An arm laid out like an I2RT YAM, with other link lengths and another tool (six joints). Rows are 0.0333 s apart.
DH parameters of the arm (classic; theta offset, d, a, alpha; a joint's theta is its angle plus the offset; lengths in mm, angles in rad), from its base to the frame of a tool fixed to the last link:
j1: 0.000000 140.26 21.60 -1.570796
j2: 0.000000 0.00 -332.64 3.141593
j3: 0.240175 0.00 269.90 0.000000
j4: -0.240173 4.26 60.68 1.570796
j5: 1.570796 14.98 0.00 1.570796
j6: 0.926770 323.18 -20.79 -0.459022
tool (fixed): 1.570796 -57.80 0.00 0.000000
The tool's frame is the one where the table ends.
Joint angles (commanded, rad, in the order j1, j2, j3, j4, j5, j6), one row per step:
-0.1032 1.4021 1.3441 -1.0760 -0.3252 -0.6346
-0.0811 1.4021 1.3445 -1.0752 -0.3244 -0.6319
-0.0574 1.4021 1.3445 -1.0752 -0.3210 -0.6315
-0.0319 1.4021 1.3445 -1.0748 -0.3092 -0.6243
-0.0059 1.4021 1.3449 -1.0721 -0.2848 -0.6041
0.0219 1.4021 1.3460 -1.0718 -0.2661 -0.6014
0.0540 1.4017 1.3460 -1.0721 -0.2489 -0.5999
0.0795 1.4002 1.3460 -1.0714 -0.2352 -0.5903
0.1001 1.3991 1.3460 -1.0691 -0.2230 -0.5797
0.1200 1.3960 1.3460 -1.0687 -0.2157 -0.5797
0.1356 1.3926 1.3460 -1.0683 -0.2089 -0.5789
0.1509 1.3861 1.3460 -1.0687 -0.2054 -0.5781
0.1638 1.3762 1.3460 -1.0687 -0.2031 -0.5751
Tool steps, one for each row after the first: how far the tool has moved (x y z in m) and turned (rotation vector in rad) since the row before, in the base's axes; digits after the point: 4 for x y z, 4 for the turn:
-0.0009 0.0082 0.0002 0.0003 -0.0004 0.0194
-0.0015 0.0082 -0.0003 -0.0029 0.0003 0.0219
-0.0013 0.0065 -0.0010 -0.0077 0.0022 0.0143
-0.0001 0.0031 -0.0015 -0.0138 0.0031 -0.0019
-0.0012 0.0057 -0.0009 -0.0158 -0.0008 0.0174
-0.0022 0.0077 -0.0012 -0.0149 -0.0003 0.0234
-0.0016 0.0058 -0.0003 -0.0084 -0.0005 0.0112
-0.0007 0.0043 -0.0001 -0.0064 -0.0016 0.0060
-0.0019 0.0056 0.0007 -0.0061 -0.0042 0.0167
-0.0015 0.0040 0.0009 -0.0053 -0.0043 0.0119
-0.0023 0.0047 0.0021 -0.0019 -0.0063 0.0130
-0.0023 0.0039 0.0034 0.0007 -0.0093 0.0092

